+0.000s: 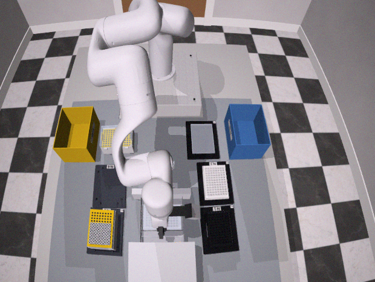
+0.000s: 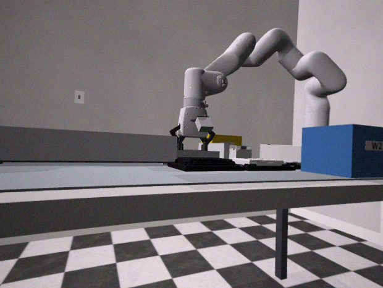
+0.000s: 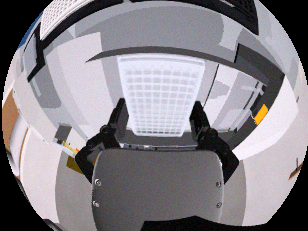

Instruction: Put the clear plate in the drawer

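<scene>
My gripper is now 1 cm above the clear plate. Round my hand: cooler drawer 3 cm ahead, 1 cm below; then white cooler CD 17 cm ahead, 2 cm to the left; then black plate 2 cm ahead, 20 cm to the left, 2 cm below.
</scene>
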